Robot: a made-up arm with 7 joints.
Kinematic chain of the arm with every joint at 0, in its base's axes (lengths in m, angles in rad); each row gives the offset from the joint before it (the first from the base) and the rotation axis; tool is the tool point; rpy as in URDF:
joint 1: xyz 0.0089 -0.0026 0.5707 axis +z
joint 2: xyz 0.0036 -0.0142 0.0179 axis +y
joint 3: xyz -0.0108 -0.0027 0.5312 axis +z
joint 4: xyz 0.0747 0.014 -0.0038 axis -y
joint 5: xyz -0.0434 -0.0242 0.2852 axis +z
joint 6: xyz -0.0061 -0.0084 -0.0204 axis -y
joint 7: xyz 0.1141 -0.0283 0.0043 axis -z
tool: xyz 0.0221 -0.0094 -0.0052 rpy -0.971 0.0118 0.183
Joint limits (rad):
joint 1: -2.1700..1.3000
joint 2: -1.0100..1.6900
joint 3: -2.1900..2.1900
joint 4: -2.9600..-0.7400
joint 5: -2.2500..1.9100
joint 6: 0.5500..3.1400
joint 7: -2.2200..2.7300
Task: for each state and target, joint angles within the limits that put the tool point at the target. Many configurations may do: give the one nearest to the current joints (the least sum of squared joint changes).
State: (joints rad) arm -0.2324 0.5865 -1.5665 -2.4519 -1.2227 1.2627 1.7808
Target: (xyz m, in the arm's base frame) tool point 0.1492 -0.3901 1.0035
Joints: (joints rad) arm 0.0817 0.6878 -1.8479 -2.1969 -1.2196 1.1718 1.7955
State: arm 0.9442 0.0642 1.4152 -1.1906 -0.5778 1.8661 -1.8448
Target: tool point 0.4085 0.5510 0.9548
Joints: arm 0.4182 0.6481 0.9692 -1.4448 -0.5515 1.7402 -1.8604
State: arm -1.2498 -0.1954 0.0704 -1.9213 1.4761 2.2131 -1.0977
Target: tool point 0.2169 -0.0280 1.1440
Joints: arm -1.0100 -0.5421 0.5986 -1.9558 1.5038 2.0798 -1.1093
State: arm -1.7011 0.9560 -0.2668 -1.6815 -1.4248 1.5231 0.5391
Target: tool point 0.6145 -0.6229 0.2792
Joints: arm -0.7694 1.6066 -0.0118 -0.8007 -1.4401 1.6343 0.4270
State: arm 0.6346 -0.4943 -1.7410 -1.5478 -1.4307 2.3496 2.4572
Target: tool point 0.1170 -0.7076 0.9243
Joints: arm 1.1198 -0.9114 -1.8927 -1.4299 -1.3702 2.2308 2.4212
